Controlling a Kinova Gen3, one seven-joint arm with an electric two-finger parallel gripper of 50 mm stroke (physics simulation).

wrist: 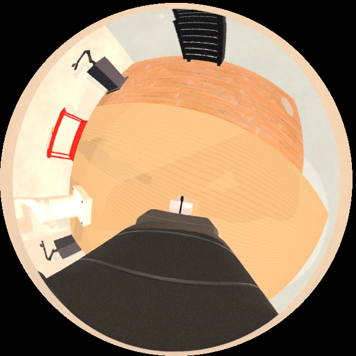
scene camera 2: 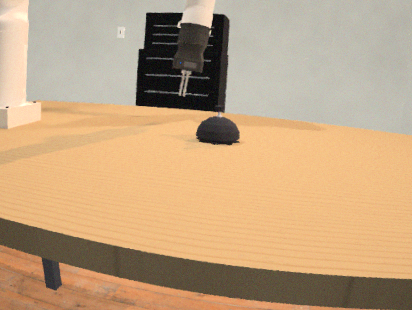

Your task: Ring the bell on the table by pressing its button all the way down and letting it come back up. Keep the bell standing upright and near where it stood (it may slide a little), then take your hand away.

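Frame: origin at the arm's base, x back, y right, z up, level; metres.
Where they show: gripper, fingertip midpoint: (scene camera 2: pixel 181 95); arm's base, origin of the base link: (scene camera 2: pixel 7 104).
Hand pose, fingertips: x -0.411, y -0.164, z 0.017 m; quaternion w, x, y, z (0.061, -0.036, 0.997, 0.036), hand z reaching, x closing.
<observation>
Each offset is from my fingertips to the top centre of the thing. Level surfaces: height alone.
The bell {dx -0.088, dy +0.243, dz +0.005 m} (scene camera 2: pixel 218 130) is a dark dome standing upright on the table {dz -0.061 m} (scene camera 2: pixel 200 200) (wrist: pixel 165 135) in the scene view, with a small dark button {dx -0.088, dy +0.243, dz +0.005 m} (scene camera 2: pixel 219 108) on a thin light stem at its top. The bell does not show in the wrist view. My gripper (scene camera 2: pixel 183 95) (wrist: pixel 181 201) is shut and empty. In the scene view its fingertips point down, above the table, higher than the button and to the left of it, apart from the bell.
A black drawer cabinet (scene camera 2: pixel 170 65) (wrist: pixel 201 37) stands behind the table. The white arm base (scene camera 2: pixel 20 114) (wrist: pixel 82 206) is at the left. In the wrist view a red frame (wrist: pixel 80 140) and a dark stand (wrist: pixel 106 74) are beyond the table's left side.
</observation>
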